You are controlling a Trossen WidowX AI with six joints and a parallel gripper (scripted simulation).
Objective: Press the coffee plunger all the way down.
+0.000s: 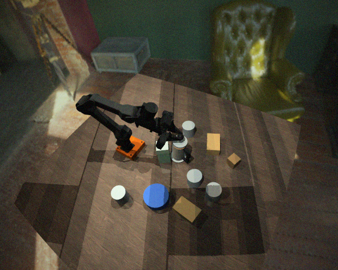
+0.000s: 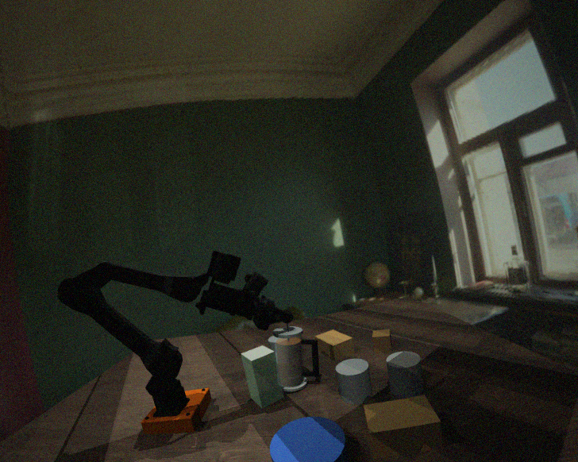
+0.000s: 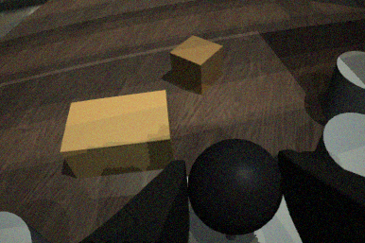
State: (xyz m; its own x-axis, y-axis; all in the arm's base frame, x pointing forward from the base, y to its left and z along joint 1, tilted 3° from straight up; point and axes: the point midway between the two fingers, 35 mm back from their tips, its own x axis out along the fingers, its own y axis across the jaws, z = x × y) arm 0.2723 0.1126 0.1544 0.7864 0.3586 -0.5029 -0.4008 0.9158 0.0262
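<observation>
The coffee press lies 9 cm below my gripper tip and 1 cm to the right of it. Round my gripper tip: pale green block (12 cm below, 8 cm behind, 6 cm to the right); then blue disc (26 cm to the right, 16 cm below, 2 cm ahead).
</observation>
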